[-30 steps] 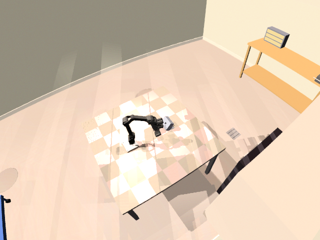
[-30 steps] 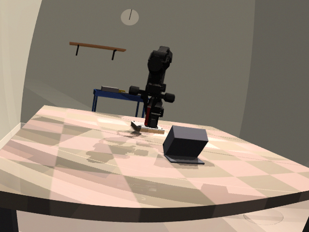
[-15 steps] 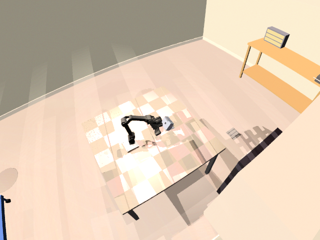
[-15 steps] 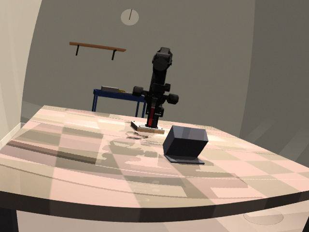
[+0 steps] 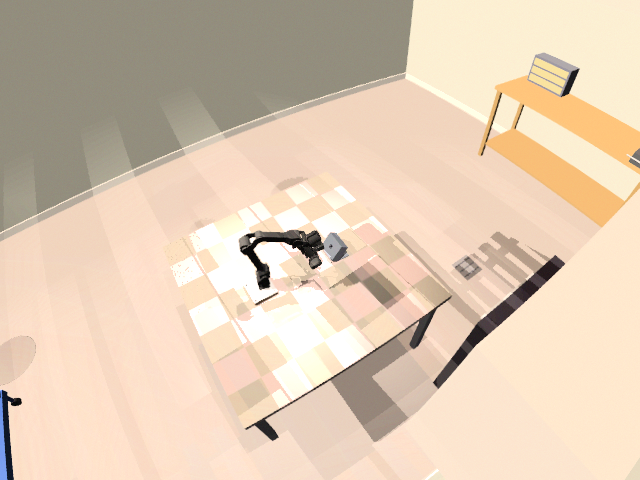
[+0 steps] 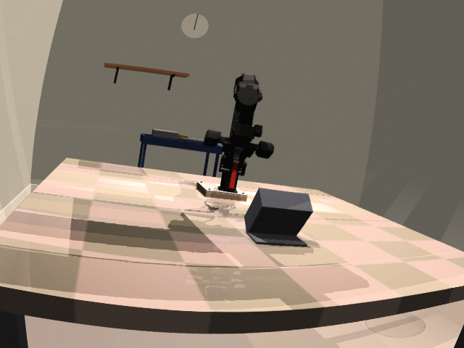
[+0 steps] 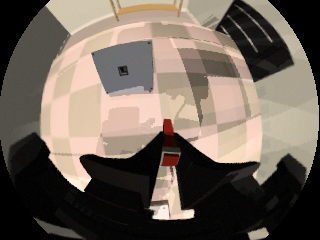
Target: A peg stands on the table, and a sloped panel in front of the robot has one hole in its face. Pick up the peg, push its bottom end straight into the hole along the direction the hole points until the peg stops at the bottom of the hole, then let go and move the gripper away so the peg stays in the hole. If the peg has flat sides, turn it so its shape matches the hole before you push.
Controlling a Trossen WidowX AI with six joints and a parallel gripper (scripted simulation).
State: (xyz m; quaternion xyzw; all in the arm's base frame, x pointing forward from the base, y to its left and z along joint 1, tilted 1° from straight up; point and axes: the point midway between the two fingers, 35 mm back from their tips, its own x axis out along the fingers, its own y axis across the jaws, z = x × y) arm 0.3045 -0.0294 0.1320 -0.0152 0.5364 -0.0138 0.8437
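My gripper tip is now 140 mm short of the sloped panel, 100 mm to the right of it and 60 mm above it. Also, from my gripper tip: red peg (10 mm behind, 10 mm above).
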